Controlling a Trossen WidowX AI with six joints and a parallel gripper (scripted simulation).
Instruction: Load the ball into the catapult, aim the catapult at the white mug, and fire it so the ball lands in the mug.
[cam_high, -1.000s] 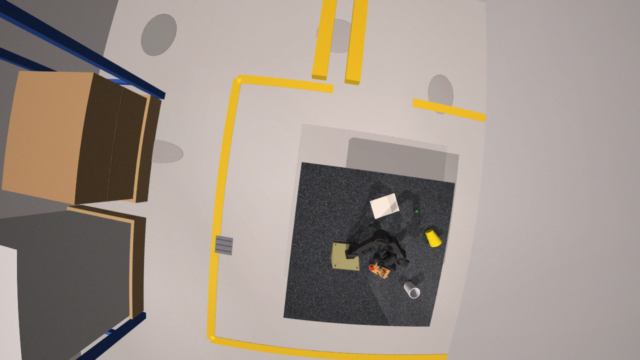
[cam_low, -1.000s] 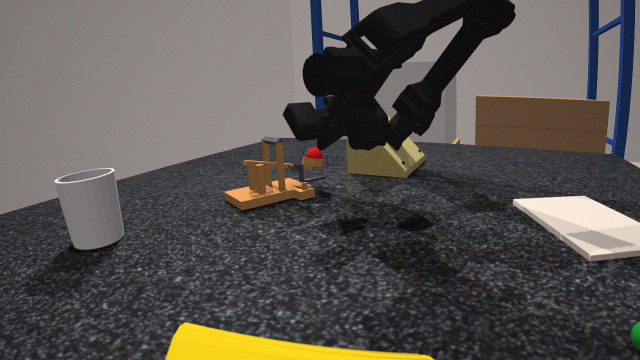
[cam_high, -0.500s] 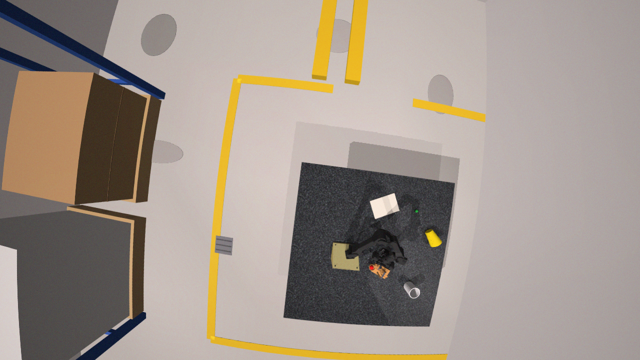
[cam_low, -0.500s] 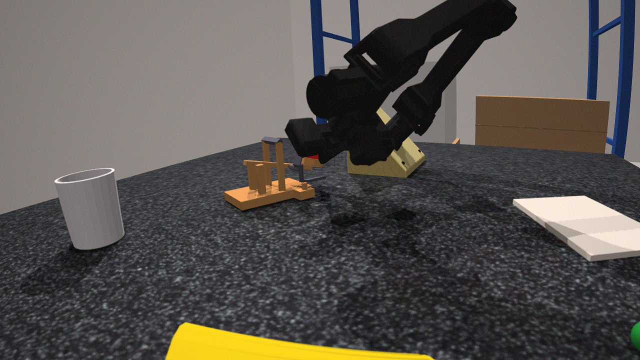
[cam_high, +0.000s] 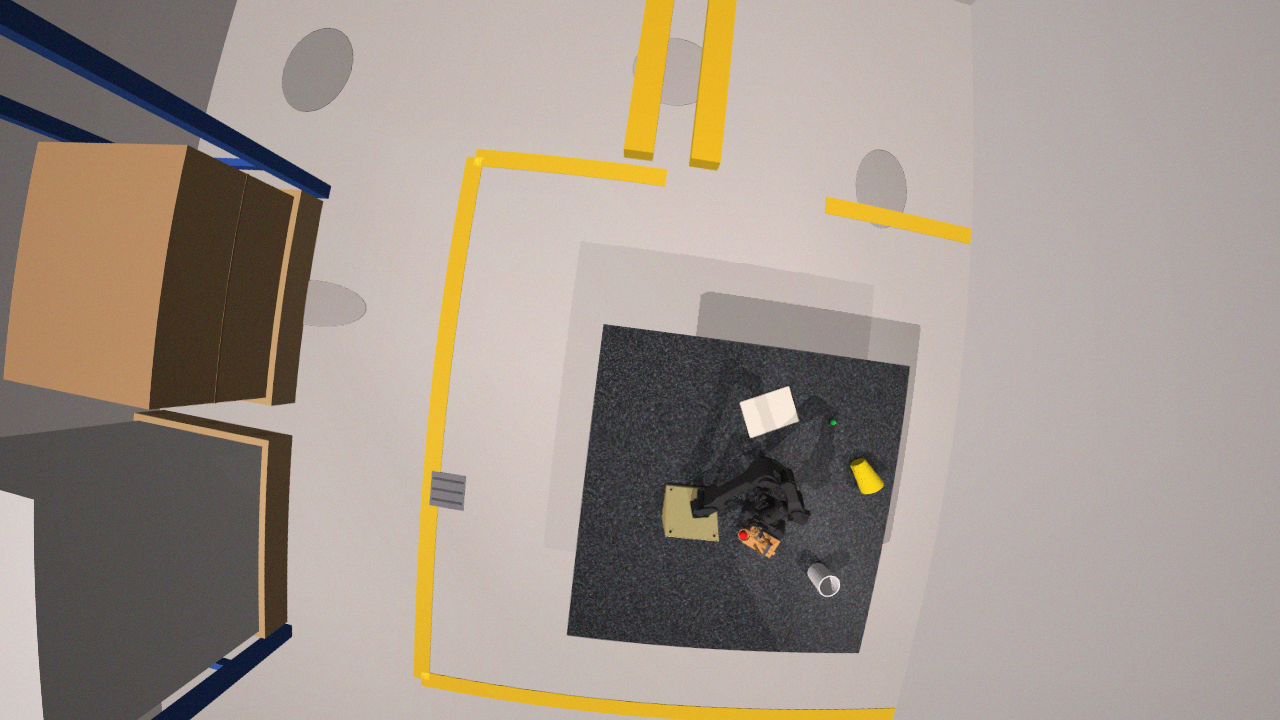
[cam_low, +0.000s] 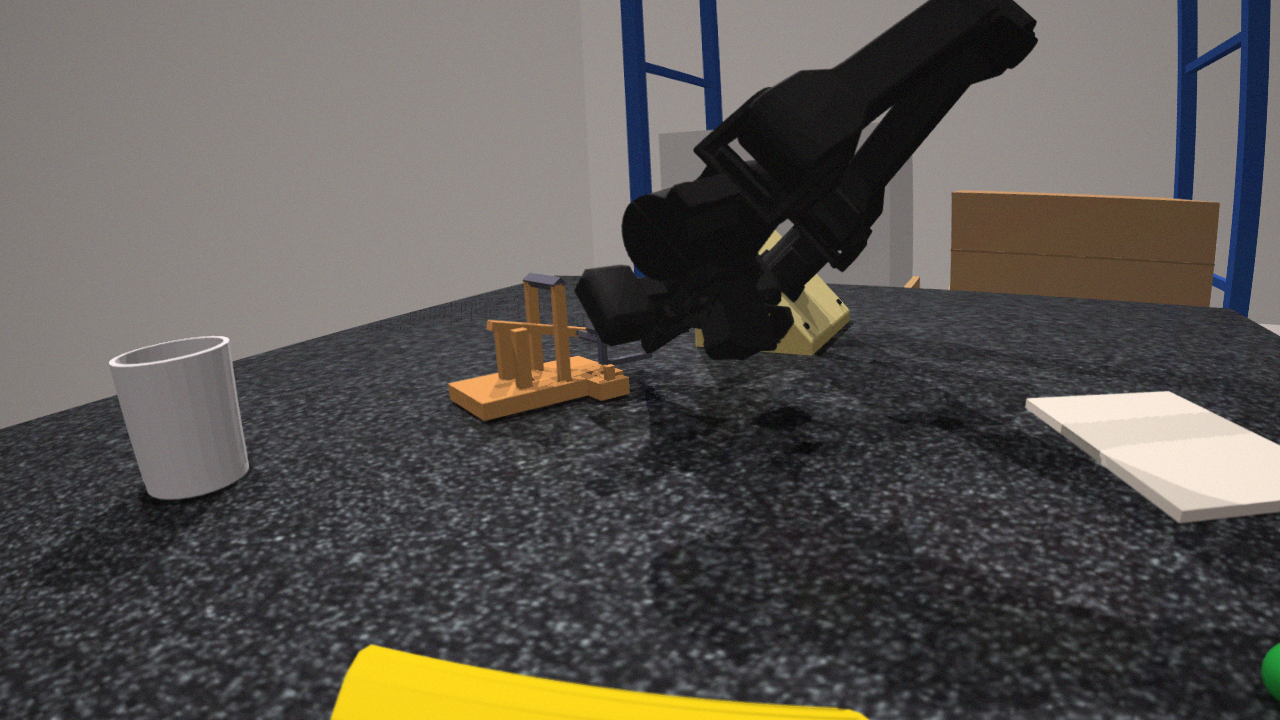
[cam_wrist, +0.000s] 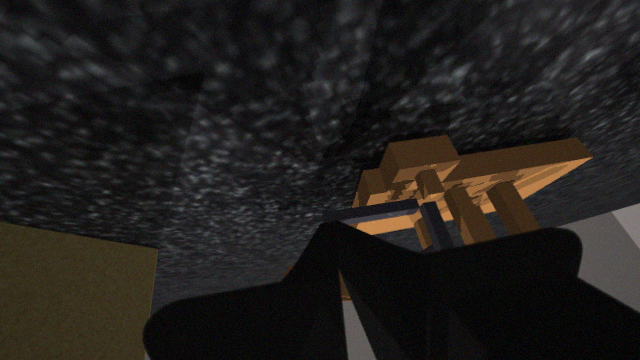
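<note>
The red ball lies 3 cm behind my gripper tip, 3 cm to the right of it and 3 cm above it. From my gripper tip the other things lie so: white flat slab 7 cm ahead, 44 cm to the left, 3 cm below; catapult 3 cm ahead, 5 cm to the right, 2 cm above; white mug 32 cm ahead, 24 cm to the right, 1 cm below.
</note>
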